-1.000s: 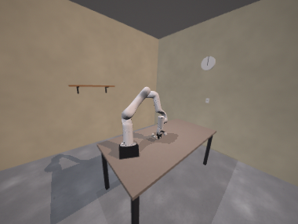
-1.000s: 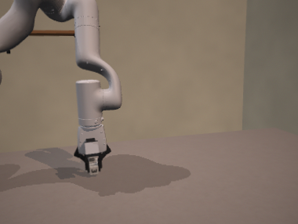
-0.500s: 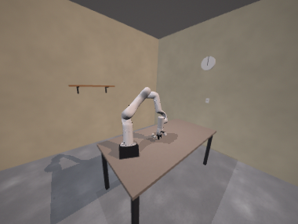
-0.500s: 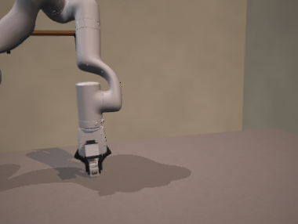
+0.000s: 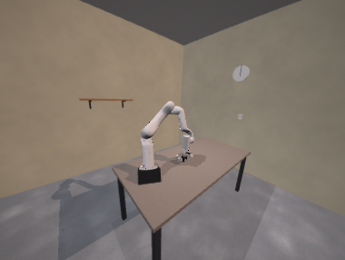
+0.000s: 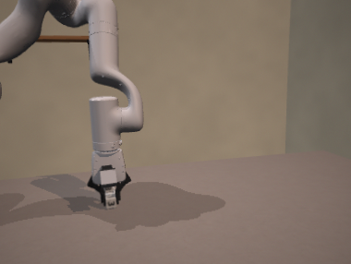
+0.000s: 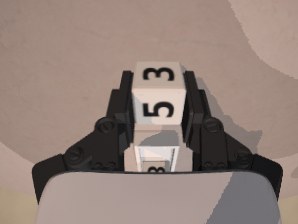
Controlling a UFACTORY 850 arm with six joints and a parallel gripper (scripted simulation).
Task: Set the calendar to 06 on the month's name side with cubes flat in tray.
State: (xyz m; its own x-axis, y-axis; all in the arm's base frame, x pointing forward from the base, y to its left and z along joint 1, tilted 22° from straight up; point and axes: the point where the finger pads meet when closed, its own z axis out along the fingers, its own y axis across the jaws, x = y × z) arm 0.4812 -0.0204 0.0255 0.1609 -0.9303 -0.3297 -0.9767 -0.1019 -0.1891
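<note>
Right now my hand is 10 mm above the white number cube. Also, from my hand: white calendar tray (20 mm behind, 110 mm to the left, 20 mm below).
</note>
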